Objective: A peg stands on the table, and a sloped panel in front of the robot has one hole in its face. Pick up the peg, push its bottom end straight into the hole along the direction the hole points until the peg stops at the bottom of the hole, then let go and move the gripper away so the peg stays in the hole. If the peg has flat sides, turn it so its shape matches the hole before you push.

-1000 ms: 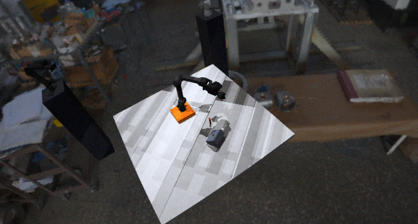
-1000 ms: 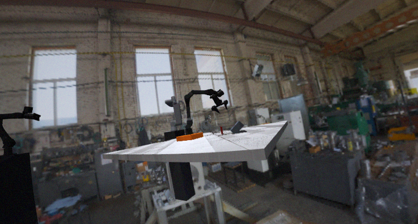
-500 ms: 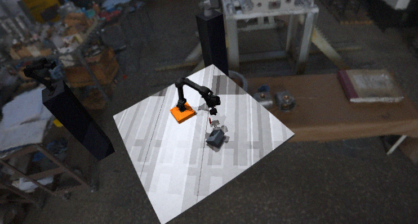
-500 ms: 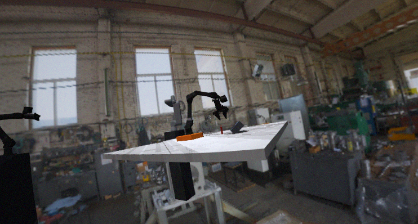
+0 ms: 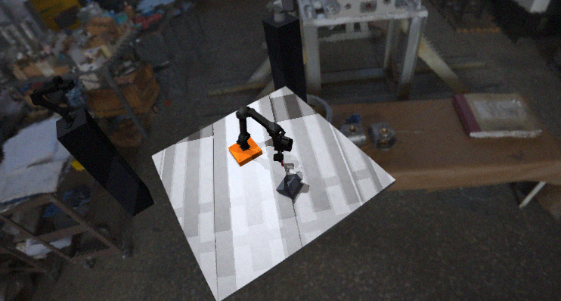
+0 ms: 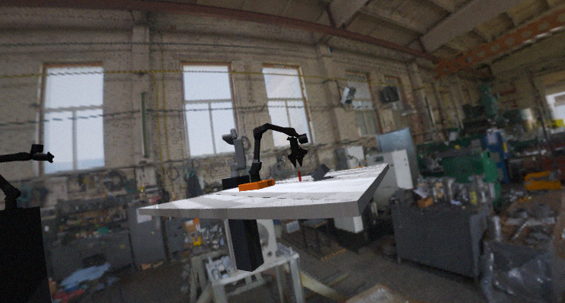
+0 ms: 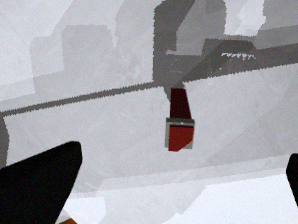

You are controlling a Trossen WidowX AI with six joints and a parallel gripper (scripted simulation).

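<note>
Now: gripper tip 50 mm above the red square peg. From my gripper tip the other things lie so: grey sloped panel 180 mm ahead, 70 mm to the right, 60 mm below.
</note>
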